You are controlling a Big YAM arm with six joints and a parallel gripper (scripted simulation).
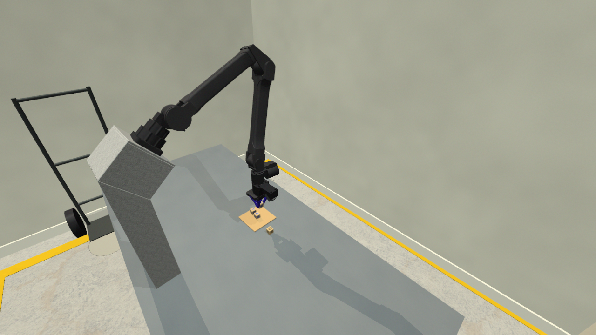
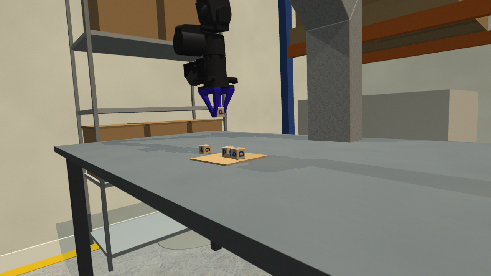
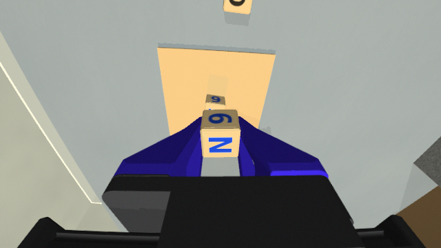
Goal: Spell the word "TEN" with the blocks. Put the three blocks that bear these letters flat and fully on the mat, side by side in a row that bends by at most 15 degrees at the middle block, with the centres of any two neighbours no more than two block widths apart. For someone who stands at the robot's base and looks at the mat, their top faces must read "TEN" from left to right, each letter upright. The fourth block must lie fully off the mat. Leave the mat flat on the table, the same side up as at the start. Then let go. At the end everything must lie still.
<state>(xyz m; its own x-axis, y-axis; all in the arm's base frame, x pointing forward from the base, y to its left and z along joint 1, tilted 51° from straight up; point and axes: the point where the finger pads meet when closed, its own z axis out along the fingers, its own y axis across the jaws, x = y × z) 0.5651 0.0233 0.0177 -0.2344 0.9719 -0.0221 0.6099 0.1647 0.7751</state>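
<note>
Right now my hand is 110 mm above the tan mat, 40 mm to the right of it and 10 mm past it.
</note>
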